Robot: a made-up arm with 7 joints.
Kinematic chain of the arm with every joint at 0, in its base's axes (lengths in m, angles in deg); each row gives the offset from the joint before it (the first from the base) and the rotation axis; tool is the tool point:
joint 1: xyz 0 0 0 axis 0 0.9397 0.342
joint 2: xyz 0 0 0 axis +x
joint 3: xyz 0 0 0 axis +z
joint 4: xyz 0.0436 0 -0.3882 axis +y
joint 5: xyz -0.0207 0 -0.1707 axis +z
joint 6: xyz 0 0 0 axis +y
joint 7: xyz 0 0 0 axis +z
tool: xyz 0 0 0
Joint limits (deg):
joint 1: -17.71..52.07
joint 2: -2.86..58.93
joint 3: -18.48..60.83
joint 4: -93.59..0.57
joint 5: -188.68..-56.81
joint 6: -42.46..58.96
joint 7: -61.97..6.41
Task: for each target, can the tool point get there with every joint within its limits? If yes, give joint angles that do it. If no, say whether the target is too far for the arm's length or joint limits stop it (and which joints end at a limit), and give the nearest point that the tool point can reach.
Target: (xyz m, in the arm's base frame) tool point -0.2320 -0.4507 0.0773
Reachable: no: joint limits stop it (at a limit: joint 1, joint 2, joint 3, joint 4) | nearest point -0.3916 -0.0967 -0.3871 | short by 0.605 m
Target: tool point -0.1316 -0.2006 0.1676
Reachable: no: joint limits stop it (at a limit: joint 1, joint 2, joint 3, joint 4) | nearest point -0.1430 -0.0778 -0.4223 | short by 0.603 m
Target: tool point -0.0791 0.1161 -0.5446
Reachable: yes | joints 13.15 9.63 26.30 -10.40 -175.27 -28.24 -35.76
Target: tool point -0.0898 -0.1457 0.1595
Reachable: no: joint limits stop it (at a limit: joint 1, joint 2, joint 3, joint 4) | nearest point -0.1430 -0.0778 -0.4223 | short by 0.588 m
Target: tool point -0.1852 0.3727 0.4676
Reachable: no: too far | nearest point -0.0867 0.4411 -0.0529 | short by 0.534 m
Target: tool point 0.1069 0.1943 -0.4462
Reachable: yes | joints 10.85 17.97 13.21 -73.85 -171.42 2.69 -4.54
